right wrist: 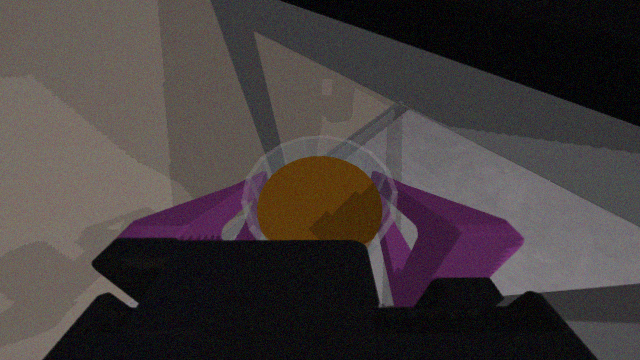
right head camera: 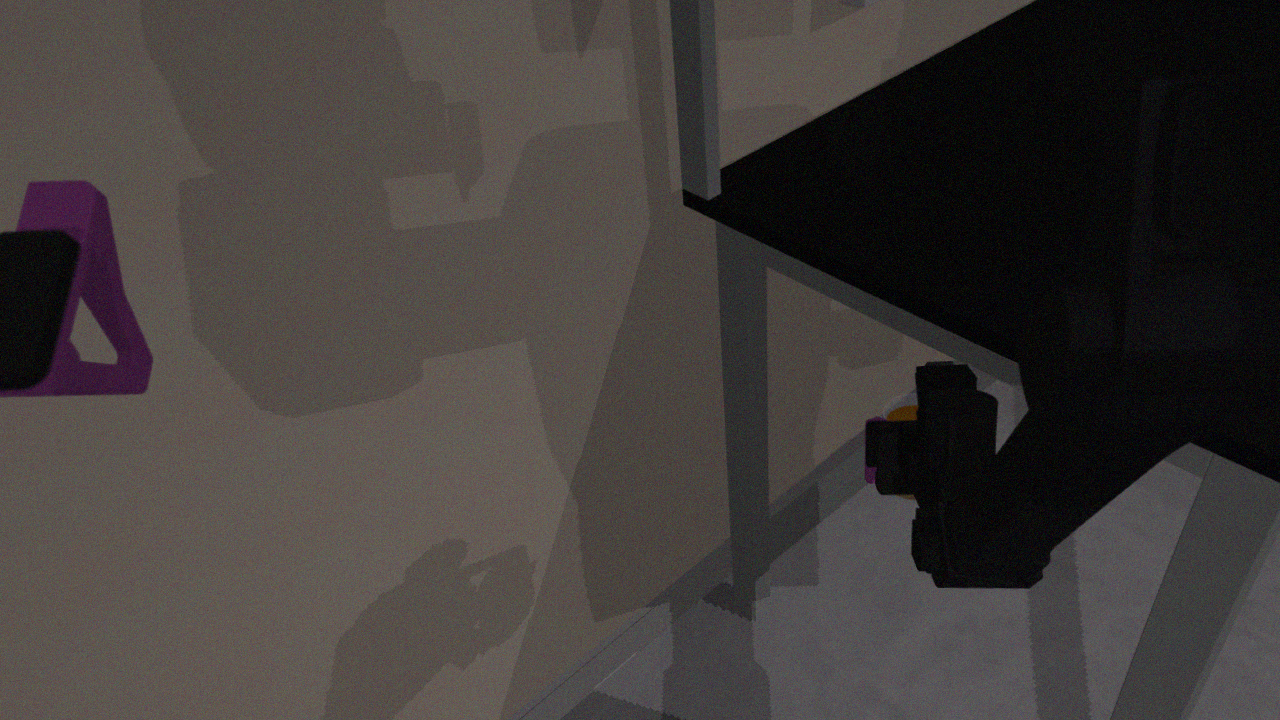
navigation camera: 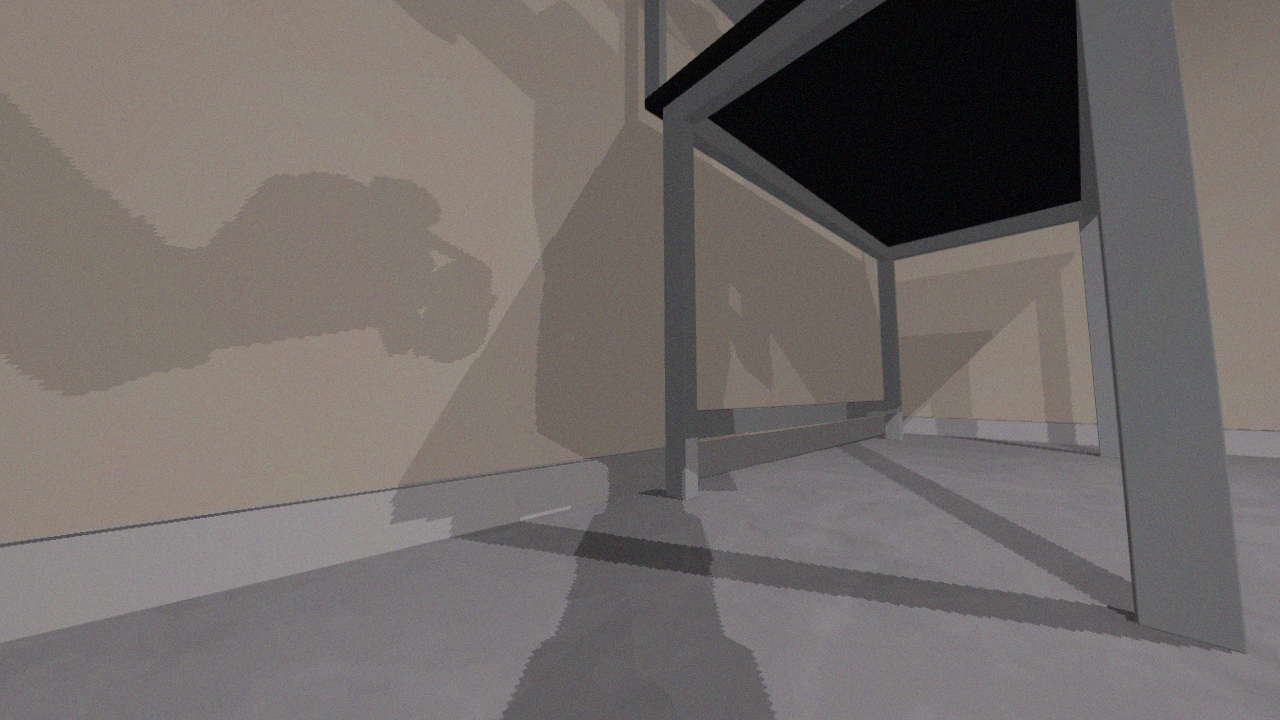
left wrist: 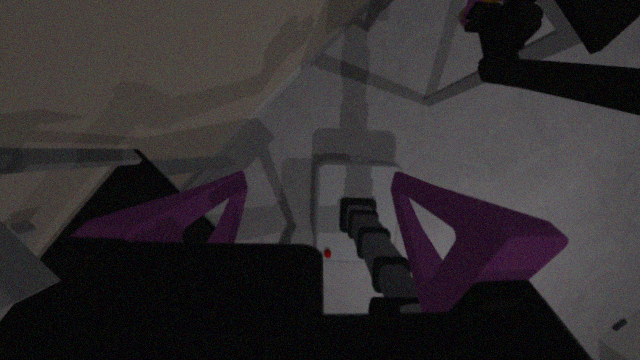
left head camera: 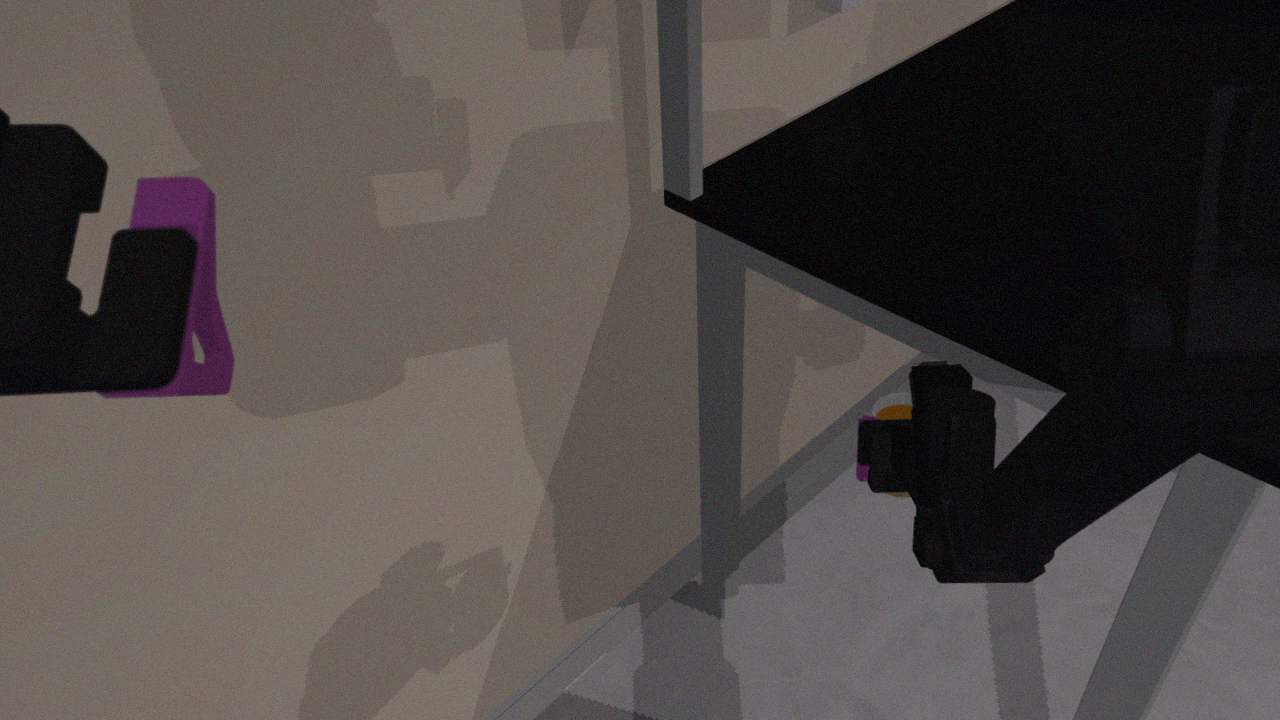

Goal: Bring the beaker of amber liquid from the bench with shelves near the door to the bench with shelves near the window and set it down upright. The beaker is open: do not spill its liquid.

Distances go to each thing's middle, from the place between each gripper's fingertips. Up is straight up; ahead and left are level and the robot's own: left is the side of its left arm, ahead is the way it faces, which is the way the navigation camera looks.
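There is a beaker of amber liquid (left head camera: pixel 894 406), and my right hand is 1 cm above it and 3 cm past it.
As for the beaker of amber liquid and my left gripper, the gripper is 50 cm above it, 45 cm short of it and 44 cm to the left of it.
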